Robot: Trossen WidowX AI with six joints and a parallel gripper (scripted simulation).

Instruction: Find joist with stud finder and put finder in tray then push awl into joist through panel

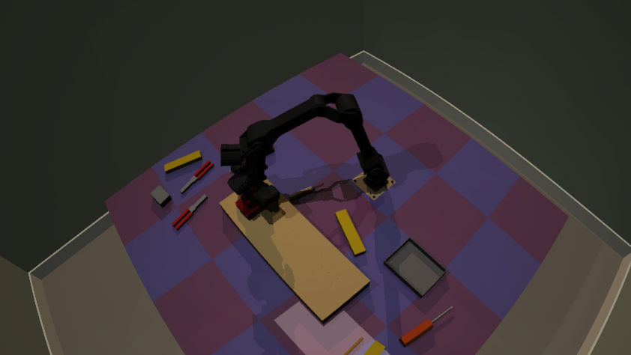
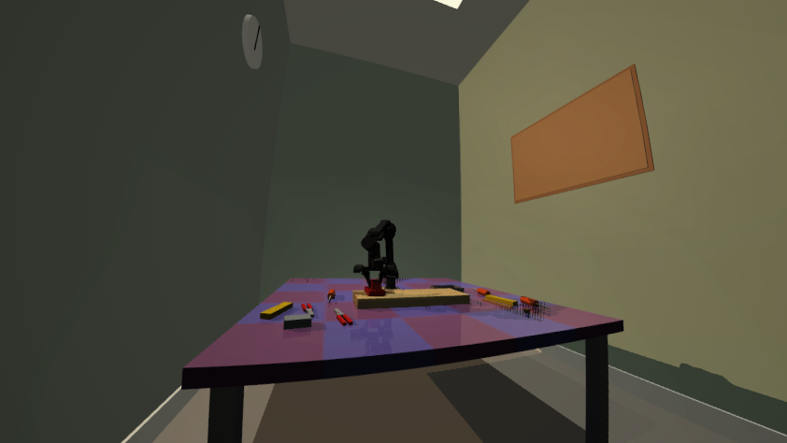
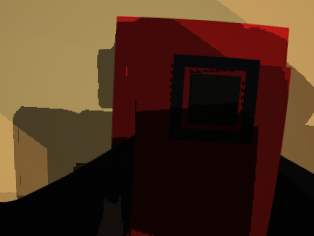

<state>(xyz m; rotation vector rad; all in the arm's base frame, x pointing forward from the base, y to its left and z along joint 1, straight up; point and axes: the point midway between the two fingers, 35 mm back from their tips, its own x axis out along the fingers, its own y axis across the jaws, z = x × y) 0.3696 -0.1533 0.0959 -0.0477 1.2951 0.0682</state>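
Right now my gripper tip is 480 mm to the right of the grey tray, 260 mm past it and 50 mm above it. The rest, counted from my gripper tip: stud finder (20 mm above, 10 mm ahead); then grey block (280 mm ahead, 270 mm to the right, 50 mm below); then awl (180 mm behind, 60 mm below, 40 mm to the left).
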